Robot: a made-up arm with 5 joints.
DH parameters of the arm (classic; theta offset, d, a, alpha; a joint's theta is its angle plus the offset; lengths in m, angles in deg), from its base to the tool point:
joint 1: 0 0.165 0 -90
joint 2: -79.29 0 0.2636 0
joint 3: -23.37 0 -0.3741 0
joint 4: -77.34 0 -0.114 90
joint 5: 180 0.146 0 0
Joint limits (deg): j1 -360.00..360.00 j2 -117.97..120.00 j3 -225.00..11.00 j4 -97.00..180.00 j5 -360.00..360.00
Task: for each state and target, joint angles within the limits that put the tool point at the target. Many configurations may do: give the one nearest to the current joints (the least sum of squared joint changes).
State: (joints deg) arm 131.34 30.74 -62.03 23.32 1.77
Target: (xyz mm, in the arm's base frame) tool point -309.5 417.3 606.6
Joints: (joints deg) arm 126.56 -12.60 -80.10 15.43 1.77
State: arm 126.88 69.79 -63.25 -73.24 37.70
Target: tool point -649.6 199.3 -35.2
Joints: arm 162.94 71.24 -98.50 -40.35 37.70
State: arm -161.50 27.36 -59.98 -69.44 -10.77
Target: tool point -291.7 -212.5 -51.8
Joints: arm -143.93 44.32 -25.47 -72.11 -10.77
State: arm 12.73 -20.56 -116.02 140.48 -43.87
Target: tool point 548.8 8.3 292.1
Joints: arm 0.87 22.03 -112.62 115.42 -43.87
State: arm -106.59 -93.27 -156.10 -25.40 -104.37
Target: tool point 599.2 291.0 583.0
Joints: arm -154.10 -69.76 -140.56 -19.00 -104.37
